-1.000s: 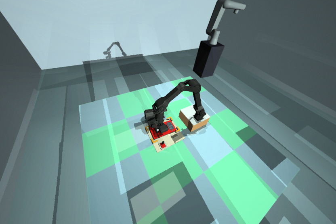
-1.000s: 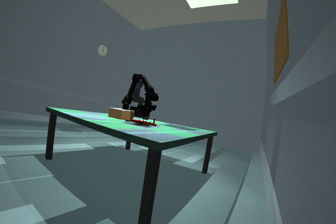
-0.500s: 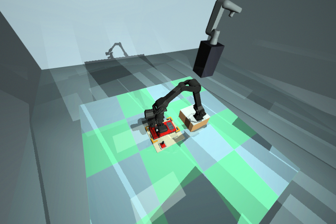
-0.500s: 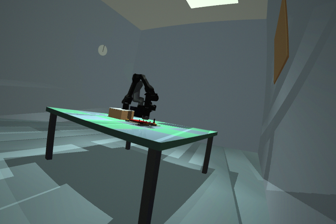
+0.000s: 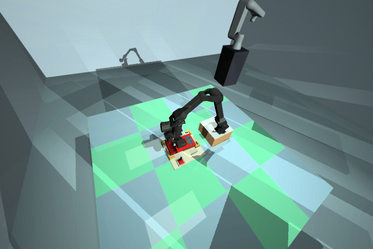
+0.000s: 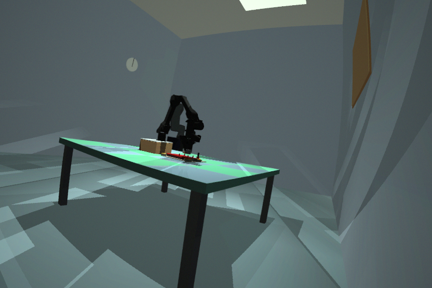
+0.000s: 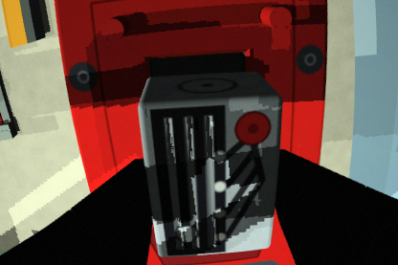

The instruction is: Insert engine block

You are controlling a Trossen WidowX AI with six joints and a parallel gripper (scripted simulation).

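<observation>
My gripper tip is 10 mm above the engine block. Also, from my gripper tip: beige board (50 mm below, 40 mm behind, 20 mm to the left).
</observation>
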